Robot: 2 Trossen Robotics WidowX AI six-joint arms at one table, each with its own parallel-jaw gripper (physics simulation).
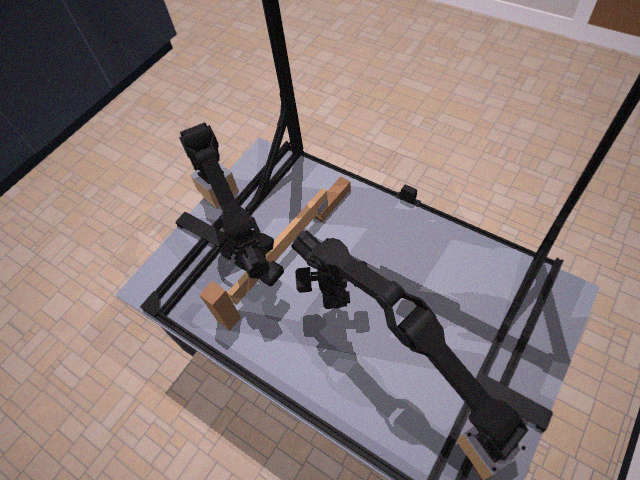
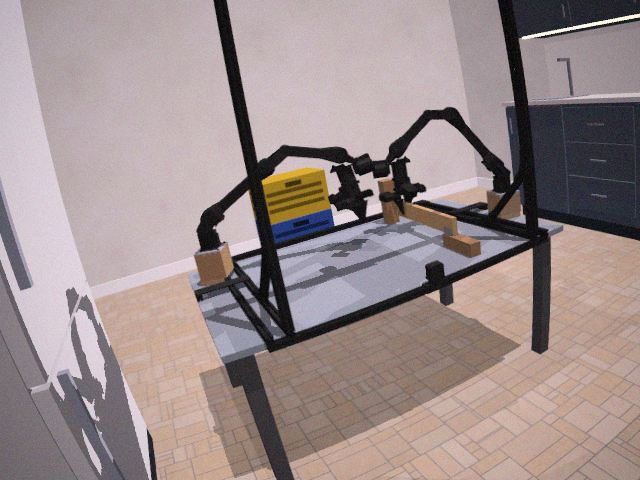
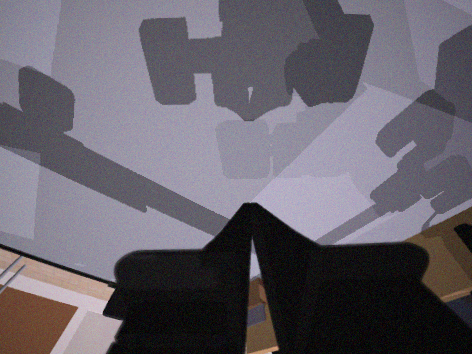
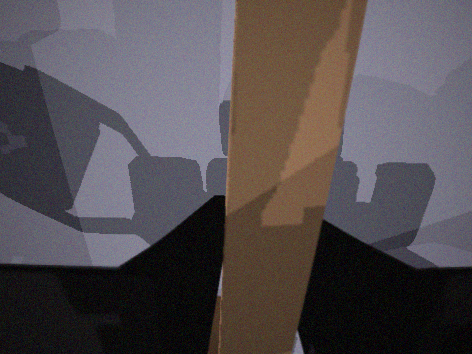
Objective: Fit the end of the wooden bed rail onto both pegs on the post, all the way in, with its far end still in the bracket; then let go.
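Places are measured from the left arm's base along level axes (x down, y left, z ahead), in millimetres.
Where they show: left gripper, between the fingertips: [image 2: 364, 222] [image 3: 250, 209]; right gripper, between the fingertips: [image 2: 405, 213] [image 3: 462, 230] [image 4: 248, 207]; left arm's base, origin of its link: [image 1: 496, 441] [image 2: 210, 247]; right arm's base, origin of its link: [image 2: 502, 190].
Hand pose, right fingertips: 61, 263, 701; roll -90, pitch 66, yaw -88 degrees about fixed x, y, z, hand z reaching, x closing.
Each offset is from my right fingertips to the top centre of the thing, as dx, dy, dz. "pt": to the spot under its first point.
The wooden bed rail @(-49, -109, +45) [image 1: 295, 228] [image 2: 430, 216] [image 3: 440, 270] [image 4: 280, 125] runs between the upright post [image 1: 221, 305] [image 2: 391, 212] and the low bracket block @(-9, -338, +140) [image 1: 337, 198] [image 2: 461, 244]. Its far end sits at the bracket; its near end is close beside the post. The pegs are not visible, so I cannot tell how far that end is on them. My right gripper [image 1: 264, 267] [image 2: 403, 204] [image 4: 248, 207] is shut on the rail, nearer the post end. My left gripper [image 1: 337, 302] [image 2: 361, 215] [image 3: 250, 209] is shut and empty, above the table beside the rail.
A black frame bar [image 1: 289, 413] runs along the table edge, with uprights @(pt -324, -346, +382) [image 1: 282, 67] [image 2: 516, 103] at the sides. A small black box @(pt +11, -544, +4) [image 1: 408, 193] [image 2: 434, 271] stands on the edge behind the bracket side. Yellow and blue drawers [image 2: 294, 193] stand beyond the table.
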